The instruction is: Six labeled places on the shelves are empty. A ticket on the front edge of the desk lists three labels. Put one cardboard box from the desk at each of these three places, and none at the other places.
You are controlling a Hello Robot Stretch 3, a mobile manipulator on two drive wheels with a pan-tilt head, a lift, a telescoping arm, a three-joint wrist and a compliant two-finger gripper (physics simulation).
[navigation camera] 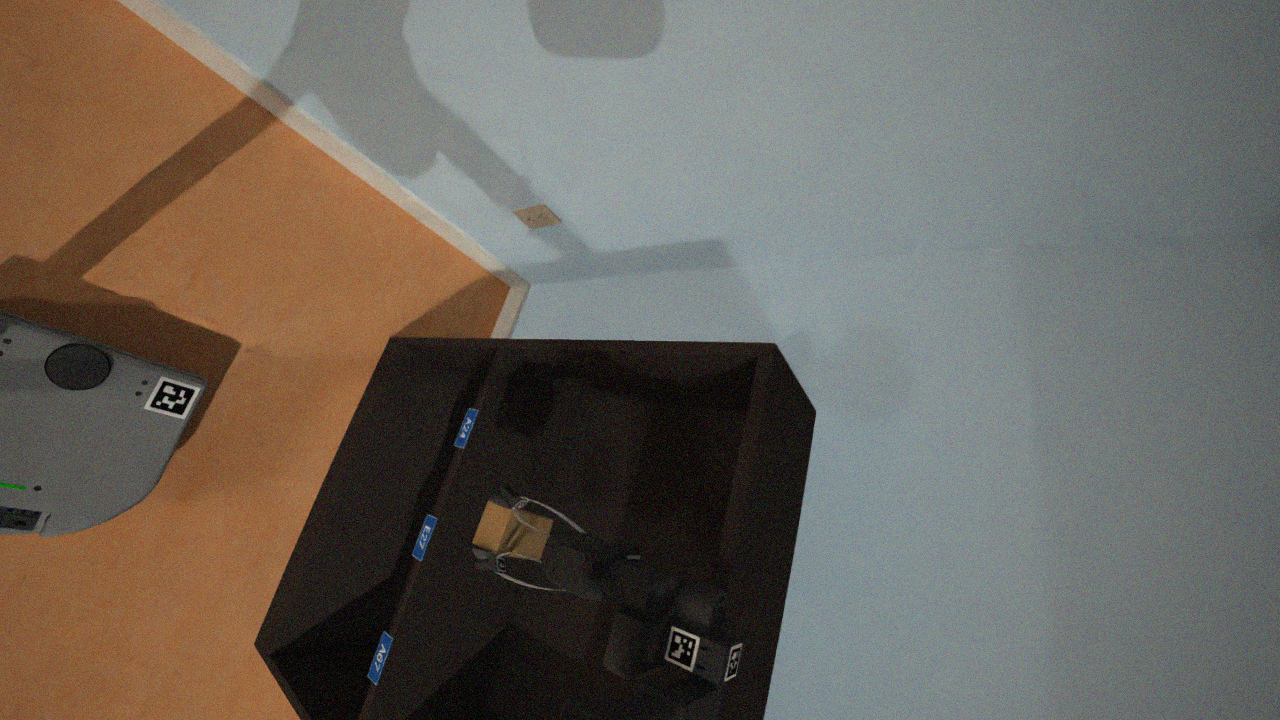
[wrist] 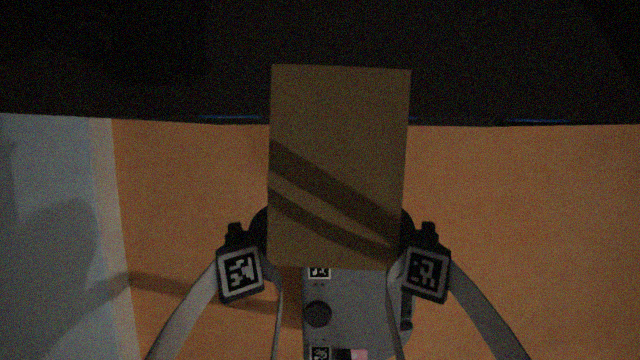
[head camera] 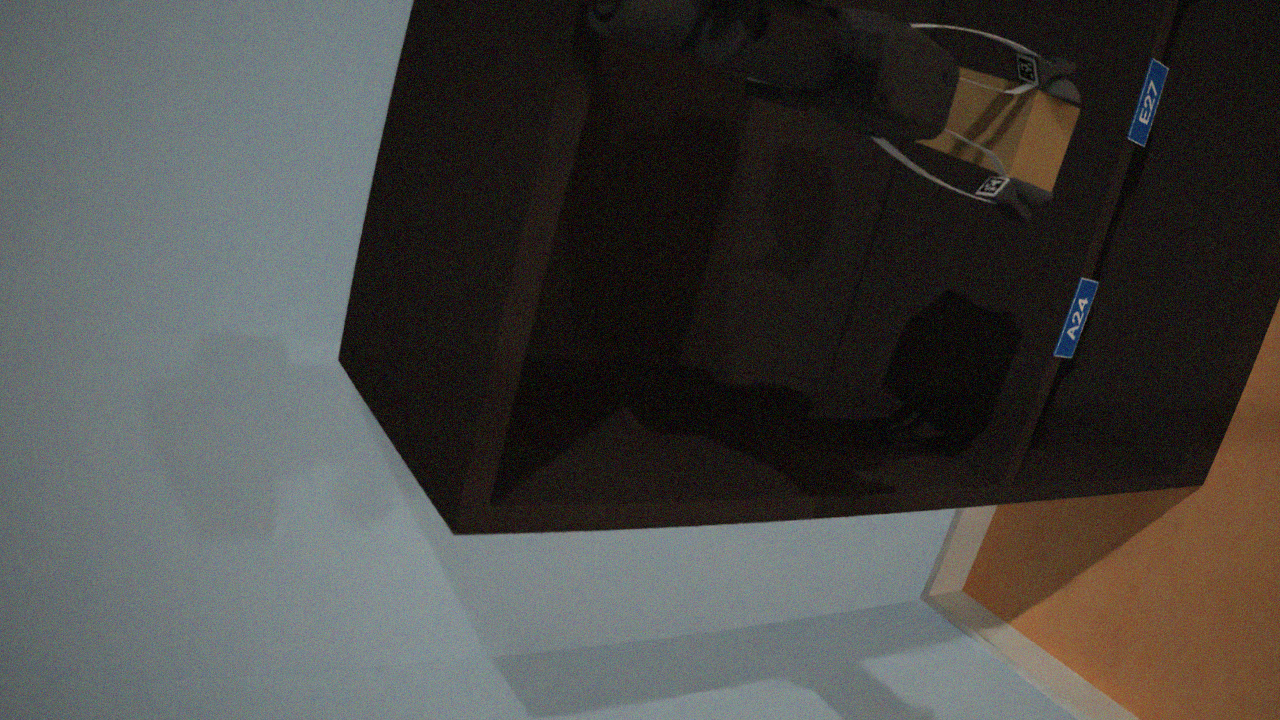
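Seen in the pictures: gripper, fingertip midpoint: [navigation camera: 486,523] [head camera: 1053,146]; robot's base, origin of the base link: [navigation camera: 79,364].
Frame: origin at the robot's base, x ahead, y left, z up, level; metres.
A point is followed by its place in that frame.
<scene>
My gripper [head camera: 1042,141] {x -0.023, y -0.425, z 0.737 m} [navigation camera: 494,528] {x -0.023, y -0.425, z 0.737 m} [wrist: 330,230] {x -0.023, y -0.425, z 0.737 m} is shut on a cardboard box [head camera: 980,118] {x -0.025, y -0.459, z 0.779 m} [navigation camera: 529,535] {x -0.023, y -0.471, z 0.779 m} [wrist: 340,115], one finger on each side. The box is at the dark shelf unit [head camera: 393,358] {x 0.242, y -0.660, z 1.060 m} [navigation camera: 789,501] {x 0.119, y -0.701, z 1.060 m}, beside the E27 label [head camera: 1148,102] {x -0.102, y -0.500, z 0.501 m} [navigation camera: 425,537] {x -0.101, y -0.500, z 0.504 m}. The A24 label [head camera: 1075,317] {x 0.105, y -0.504, z 0.503 m} [navigation camera: 465,428] {x 0.105, y -0.504, z 0.498 m} and the A67 label [navigation camera: 380,658] {x -0.309, y -0.496, z 0.502 m} sit on the same shelf edge. In the wrist view the box hides most of the E27 stretch of that edge. Whether the box touches the shelf board cannot be told. The desk and the ticket do not show.
The robot base [navigation camera: 98,447] {x -0.109, y -0.072, z 0.160 m} [wrist: 345,290] stands on the orange floor [head camera: 1190,573] {x 0.415, y -0.473, z 0.000 m} [navigation camera: 295,349] {x 0.173, y -0.315, z 0.000 m} [wrist: 525,200]. A pale blue wall [head camera: 179,223] {x 0.199, y -0.821, z 1.204 m} [navigation camera: 1029,179] {x 0.650, y -0.656, z 1.367 m} runs beside the shelf unit, with a white skirting board and a wall socket [navigation camera: 537,216] {x 0.645, y -0.536, z 0.409 m}. Side panels bound the shelf compartments.
</scene>
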